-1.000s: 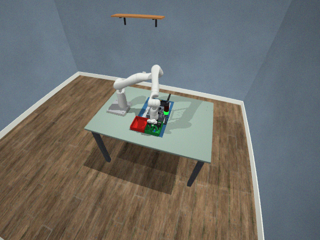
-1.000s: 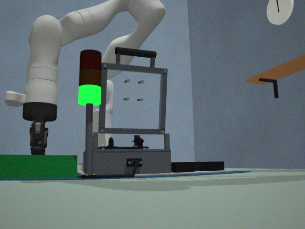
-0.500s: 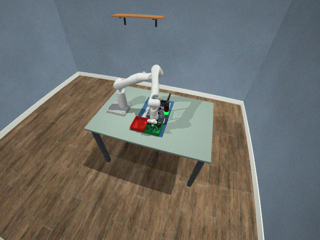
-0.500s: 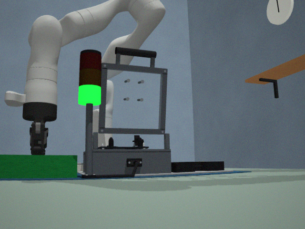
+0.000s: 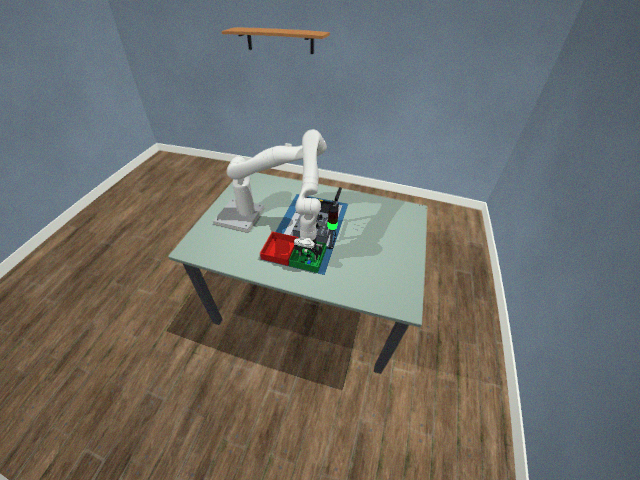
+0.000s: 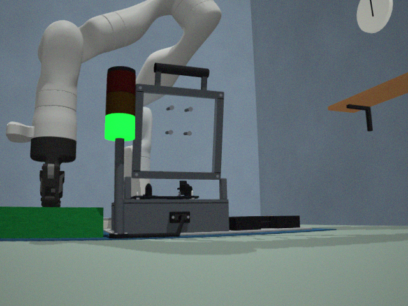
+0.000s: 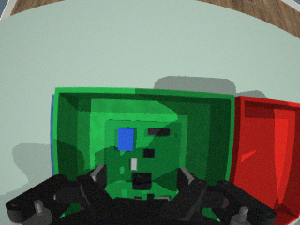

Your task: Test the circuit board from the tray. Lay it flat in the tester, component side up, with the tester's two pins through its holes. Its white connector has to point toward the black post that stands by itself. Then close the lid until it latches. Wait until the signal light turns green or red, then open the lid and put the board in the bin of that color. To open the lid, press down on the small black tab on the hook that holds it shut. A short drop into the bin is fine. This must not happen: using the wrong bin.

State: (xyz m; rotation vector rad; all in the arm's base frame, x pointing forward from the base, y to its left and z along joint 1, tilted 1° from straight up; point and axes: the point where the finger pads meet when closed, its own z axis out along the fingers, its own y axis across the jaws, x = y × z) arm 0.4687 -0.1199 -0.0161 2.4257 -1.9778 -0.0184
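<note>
The green bin lies right at my hand. The rest, counted from my hand: red bin 15 cm behind, 3 cm to the right; green circuit board 1 cm below; clear lid 3 cm ahead, 21 cm to the left, 17 cm above.
</note>
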